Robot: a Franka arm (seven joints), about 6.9 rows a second.
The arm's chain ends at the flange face. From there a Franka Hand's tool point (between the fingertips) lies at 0.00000 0.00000 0.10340 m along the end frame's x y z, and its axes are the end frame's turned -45 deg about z.
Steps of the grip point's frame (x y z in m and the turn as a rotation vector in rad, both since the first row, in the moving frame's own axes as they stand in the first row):
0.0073 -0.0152 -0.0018 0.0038 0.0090 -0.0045
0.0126 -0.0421 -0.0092 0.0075 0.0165 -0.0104
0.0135 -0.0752 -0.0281 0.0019 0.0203 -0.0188
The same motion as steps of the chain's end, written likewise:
-0.0060 -0.0150 -0.0018 0.0091 0.0037 -0.0045
-0.0215 -0.0369 -0.0092 0.0170 0.0064 -0.0104
-0.0450 -0.0611 -0.0281 0.0157 0.0130 -0.0188

